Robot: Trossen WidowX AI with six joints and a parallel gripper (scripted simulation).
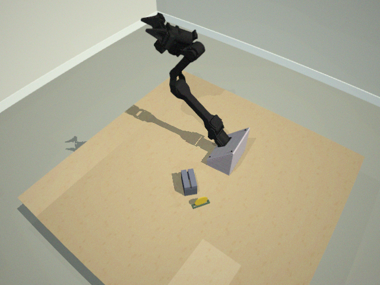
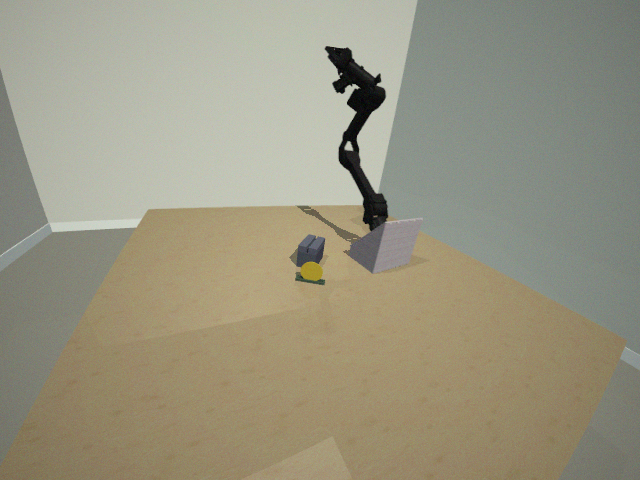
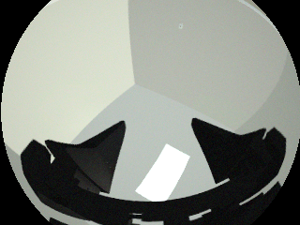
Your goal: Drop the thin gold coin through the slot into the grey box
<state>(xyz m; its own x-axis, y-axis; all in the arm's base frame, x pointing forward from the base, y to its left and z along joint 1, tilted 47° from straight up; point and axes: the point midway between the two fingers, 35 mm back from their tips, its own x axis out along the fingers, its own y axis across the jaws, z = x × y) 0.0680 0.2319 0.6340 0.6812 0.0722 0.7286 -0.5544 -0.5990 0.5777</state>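
The gold coin is 660 mm below my gripper tip, 410 mm to the left of it and 160 mm ahead of it.
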